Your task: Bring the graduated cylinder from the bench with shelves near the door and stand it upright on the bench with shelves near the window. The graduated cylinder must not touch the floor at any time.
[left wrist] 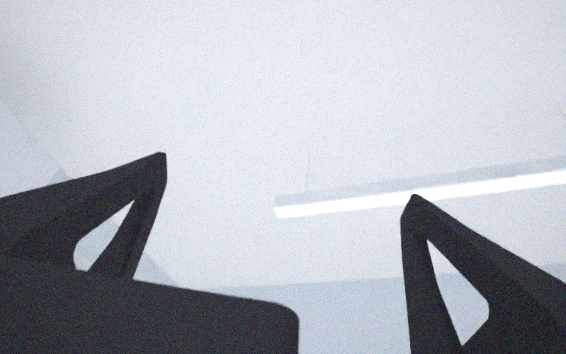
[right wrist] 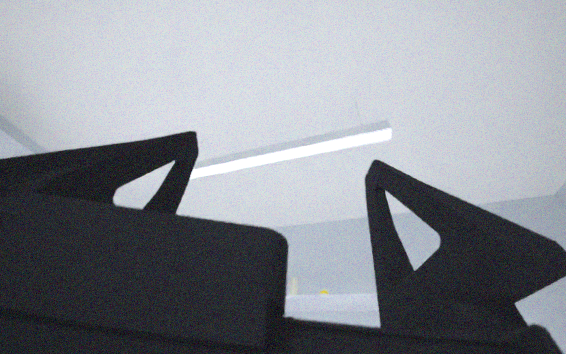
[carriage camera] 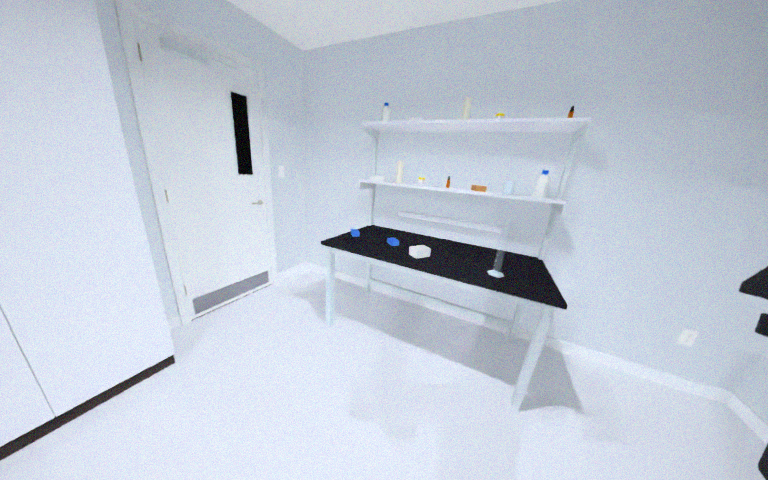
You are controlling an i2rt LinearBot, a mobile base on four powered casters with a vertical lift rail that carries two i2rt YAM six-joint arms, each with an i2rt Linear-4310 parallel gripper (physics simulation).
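Frame: origin at the left arm's base, x ahead, y left, z up, level; metres.
Seen in the pictures: left gripper, fingertip midpoint: (left wrist: 288,186); right gripper, fingertip midpoint: (right wrist: 284,155).
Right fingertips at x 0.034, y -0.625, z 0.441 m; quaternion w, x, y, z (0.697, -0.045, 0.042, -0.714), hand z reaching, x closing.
Pixels of each thing's middle, then the offset from my right fingertips to it. Level surfaces: height alone.
- graduated cylinder, body centre: (carriage camera: 501,248) 1.106 m ahead, 0.450 m right, 0.386 m down
- black bench top, surface height: 0.554 m down
- white box, body centre: (carriage camera: 419,251) 1.349 m ahead, 0.027 m right, 0.525 m down
- upper shelf, surface height: 0.341 m up
The graduated cylinder (carriage camera: 498,261) stands upright near the right end of the black bench top (carriage camera: 458,261) in the carriage camera view. It is clear and faint, with a pale foot on the bench. This bench has two shelves above it and stands near the door (carriage camera: 209,169). My left gripper (left wrist: 288,186) is open, with ceiling and a lamp behind its fingers. My right gripper (right wrist: 284,155) is open too, pointing up at the ceiling, far from the cylinder. The bench near the window cannot be made out.
A white box (carriage camera: 419,251) and two blue blocks (carriage camera: 393,241) (carriage camera: 355,232) lie on the bench. Bottles and jars stand on the upper shelf (carriage camera: 475,125) and lower shelf (carriage camera: 461,192). A tall white cabinet (carriage camera: 62,198) stands at the left. Dark parts show at the right edge.
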